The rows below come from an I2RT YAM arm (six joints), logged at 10 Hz.
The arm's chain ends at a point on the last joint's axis. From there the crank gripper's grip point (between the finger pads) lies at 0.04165 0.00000 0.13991 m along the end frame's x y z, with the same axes.
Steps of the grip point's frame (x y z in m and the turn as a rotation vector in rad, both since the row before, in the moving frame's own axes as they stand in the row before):
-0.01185 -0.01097 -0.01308 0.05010 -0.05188 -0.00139
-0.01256 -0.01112 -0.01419 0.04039 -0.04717 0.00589
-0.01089 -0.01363 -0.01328 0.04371 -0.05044 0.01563
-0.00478 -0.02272 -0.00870 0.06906 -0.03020 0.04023
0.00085 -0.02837 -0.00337 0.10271 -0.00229 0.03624
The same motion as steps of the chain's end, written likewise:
-0.00454 -0.00386 -0.01487 0.05010 -0.05188 -0.00139
-0.00593 -0.00566 -0.01589 0.04039 -0.04717 0.00589
-0.00383 -0.00807 -0.01508 0.04371 -0.05044 0.01563
-0.00070 -0.01461 -0.00962 0.06906 -0.03020 0.04023
0.00094 -0.01552 -0.00281 0.10271 -0.00229 0.03624

